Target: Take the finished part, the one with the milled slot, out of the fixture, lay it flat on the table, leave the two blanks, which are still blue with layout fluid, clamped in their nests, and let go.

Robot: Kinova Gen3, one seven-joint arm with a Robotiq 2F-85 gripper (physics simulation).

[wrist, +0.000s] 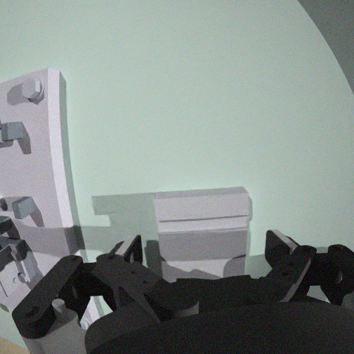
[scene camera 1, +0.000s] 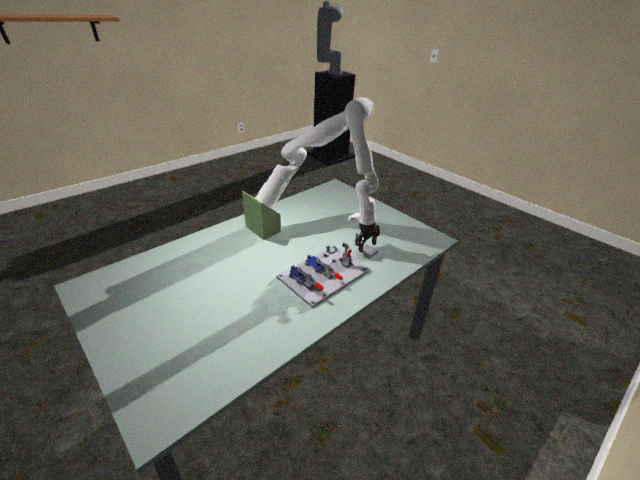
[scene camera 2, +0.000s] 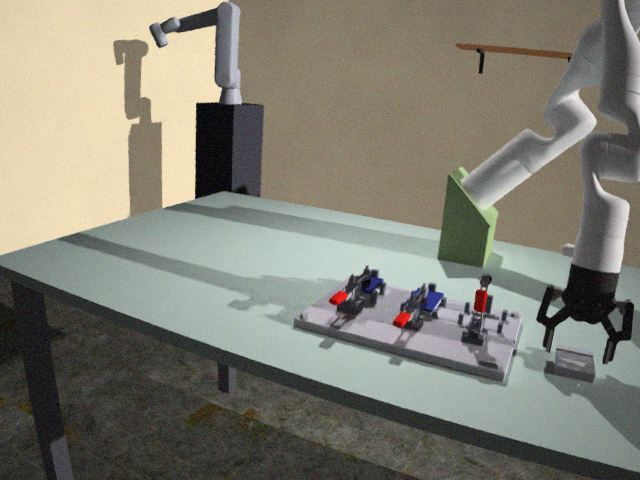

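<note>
The finished part, a bare grey block with its milled slot facing up, lies flat on the table beside the fixture. My gripper is open above the part, pointing down, with a fingertip out to either side and a gap to the part on both sides. One blue blank and the other blue blank sit in their nests under lowered clamps. The third nest has no part in it, and its red clamp handle stands upright.
The fixture's end edge is close beside the part, on the left in the wrist view. The green arm mount stands farther back on the table. Another arm on a black pedestal stands beyond the table.
</note>
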